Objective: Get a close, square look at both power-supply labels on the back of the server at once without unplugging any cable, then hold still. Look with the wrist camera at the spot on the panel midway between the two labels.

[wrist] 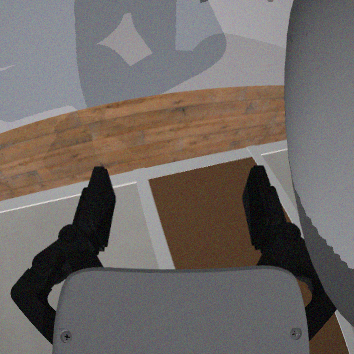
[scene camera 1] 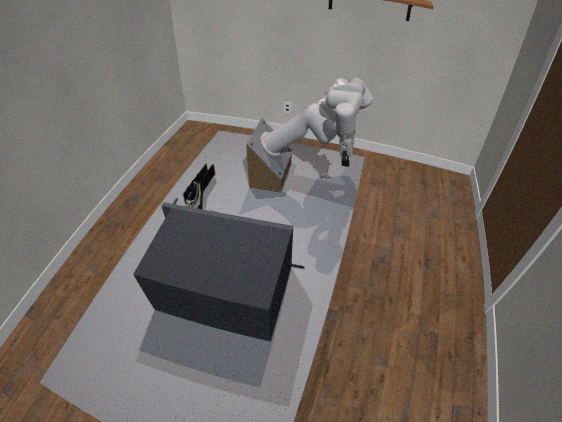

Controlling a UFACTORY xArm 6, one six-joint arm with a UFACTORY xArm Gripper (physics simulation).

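Pixels of known places: gripper, fingertip midpoint: [wrist: 178, 181] [scene camera 1: 347, 157]; arm's base, origin of the base link: [scene camera 1: 270, 144].
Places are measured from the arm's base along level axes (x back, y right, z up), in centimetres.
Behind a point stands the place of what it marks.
Note:
The server [scene camera 1: 215, 255] @(x -68.8, y -8.1, z 5.9 cm) is a large dark grey box on the grey mat in the scene view. Its top and two sides show; no power-supply label shows in either view, and the panel towards the arm's base is hidden. The server does not show in the wrist view. My gripper [scene camera 1: 345, 161] @(x -2.4, y -35.9, z 3.8 cm) [wrist: 178, 181] @(x -2.4, y -35.9, z 3.8 cm) is open, with nothing between its black fingers. It points down near the mat's right edge, far from the server. The wrist view shows mat, wooden floor and a brown door.
A black bracket-like part [scene camera 1: 202, 180] @(x -36.7, y 14.5, z 4.0 cm) with yellow and blue cables stands behind the server's left end. A thin black bar [scene camera 1: 298, 266] @(x -48.5, y -29.4, z -16.7 cm) sticks out at its right. The arm's wedge-shaped base [scene camera 1: 264, 172] @(x -12.0, y -1.7, z -6.9 cm) stands behind. A wooden shelf [scene camera 1: 415, 2] is on the back wall.

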